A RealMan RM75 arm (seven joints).
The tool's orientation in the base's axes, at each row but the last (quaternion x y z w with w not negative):
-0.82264 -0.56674 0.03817 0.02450
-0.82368 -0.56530 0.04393 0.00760
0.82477 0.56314 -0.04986 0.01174
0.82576 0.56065 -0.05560 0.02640
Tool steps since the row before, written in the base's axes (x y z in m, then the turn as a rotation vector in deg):
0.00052 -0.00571 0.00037 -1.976 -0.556 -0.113
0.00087 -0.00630 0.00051 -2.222 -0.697 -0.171
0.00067 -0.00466 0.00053 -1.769 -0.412 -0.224
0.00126 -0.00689 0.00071 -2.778 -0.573 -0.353
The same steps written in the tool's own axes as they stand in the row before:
-0.00516 0.00249 -0.00040 -1.216 -1.631 0.293
-0.00559 0.00305 -0.00034 -1.432 -1.806 0.376
-0.00413 0.00231 -0.00022 -0.999 -1.487 0.376
-0.00599 0.00371 -0.00005 -1.500 -2.362 0.584

